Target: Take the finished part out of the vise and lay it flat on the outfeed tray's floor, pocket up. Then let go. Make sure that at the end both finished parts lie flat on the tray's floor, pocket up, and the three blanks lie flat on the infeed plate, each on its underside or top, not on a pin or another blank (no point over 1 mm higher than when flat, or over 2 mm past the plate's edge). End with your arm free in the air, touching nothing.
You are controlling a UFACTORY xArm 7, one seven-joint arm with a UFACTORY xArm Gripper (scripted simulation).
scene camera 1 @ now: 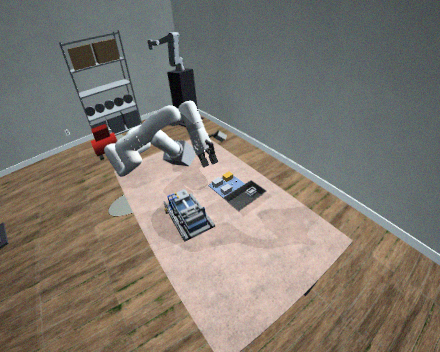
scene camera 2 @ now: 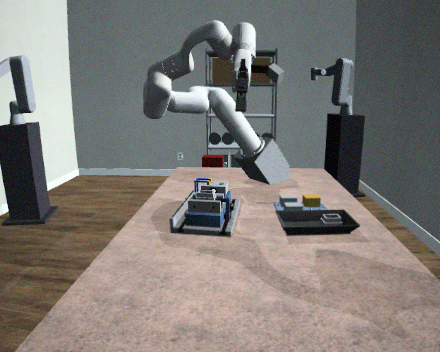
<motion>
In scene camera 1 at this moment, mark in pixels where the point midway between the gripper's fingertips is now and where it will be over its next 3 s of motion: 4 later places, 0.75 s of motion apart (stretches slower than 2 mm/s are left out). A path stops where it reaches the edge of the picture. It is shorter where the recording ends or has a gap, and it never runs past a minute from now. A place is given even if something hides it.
My gripper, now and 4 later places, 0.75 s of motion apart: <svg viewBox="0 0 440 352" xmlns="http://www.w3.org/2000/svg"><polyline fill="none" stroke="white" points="210,165 204,180 198,190 193,196 189,199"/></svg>
</motion>
